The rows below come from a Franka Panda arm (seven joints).
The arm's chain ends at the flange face. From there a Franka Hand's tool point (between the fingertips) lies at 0.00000 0.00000 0.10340 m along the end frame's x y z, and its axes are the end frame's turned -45 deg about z.
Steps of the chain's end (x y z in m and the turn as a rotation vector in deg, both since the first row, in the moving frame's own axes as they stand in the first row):
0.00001 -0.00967 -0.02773 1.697 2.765 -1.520
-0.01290 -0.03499 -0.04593 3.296 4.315 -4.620
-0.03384 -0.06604 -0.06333 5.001 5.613 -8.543
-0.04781 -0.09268 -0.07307 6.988 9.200 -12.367
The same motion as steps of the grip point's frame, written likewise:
0.01255 -0.00554 -0.02790 -0.755 3.155 -1.520
0.02536 -0.03296 -0.04639 -0.721 5.382 -4.620
0.03628 -0.07086 -0.06422 -0.433 7.505 -8.543
0.05239 -0.09877 -0.07516 -1.564 11.447 -12.367

